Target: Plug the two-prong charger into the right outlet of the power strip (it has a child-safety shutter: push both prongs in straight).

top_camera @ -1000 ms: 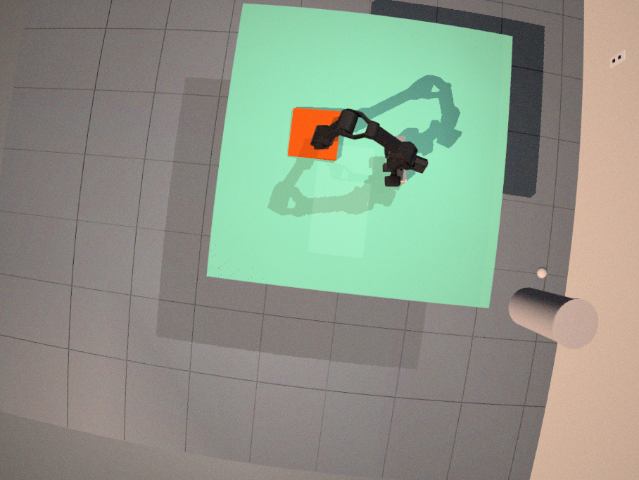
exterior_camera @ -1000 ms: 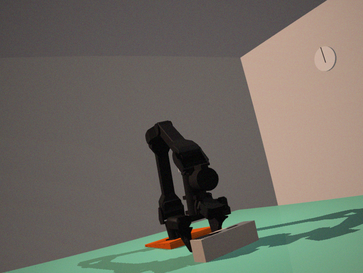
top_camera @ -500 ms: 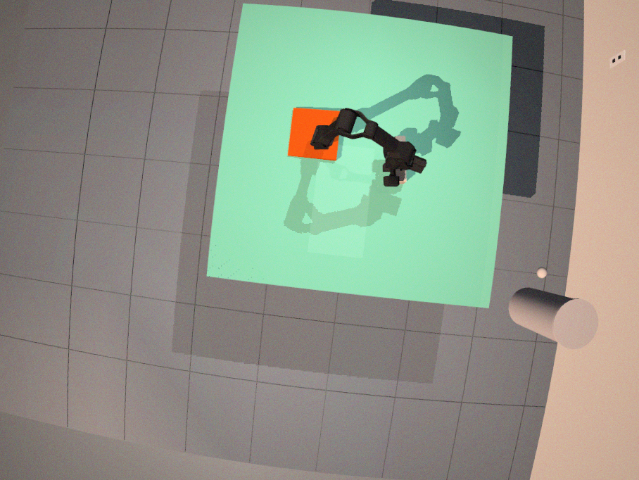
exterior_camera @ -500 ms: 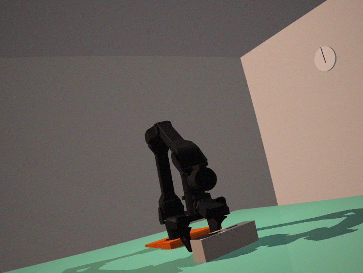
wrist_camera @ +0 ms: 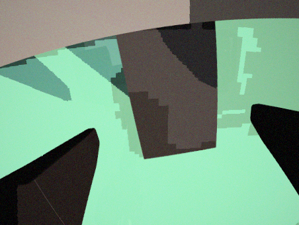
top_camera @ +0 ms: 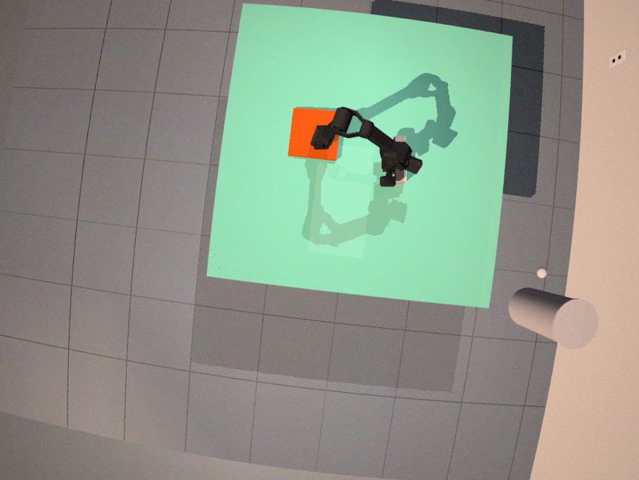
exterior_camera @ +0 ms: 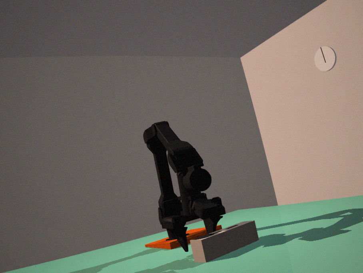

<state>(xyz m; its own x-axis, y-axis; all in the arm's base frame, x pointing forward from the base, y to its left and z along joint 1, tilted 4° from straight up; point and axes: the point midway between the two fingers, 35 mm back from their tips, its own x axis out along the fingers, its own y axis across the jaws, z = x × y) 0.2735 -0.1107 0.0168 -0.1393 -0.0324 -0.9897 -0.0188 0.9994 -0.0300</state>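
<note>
My gripper tip is now 4 cm short of the two-prong charger and 1 cm below it.
</note>
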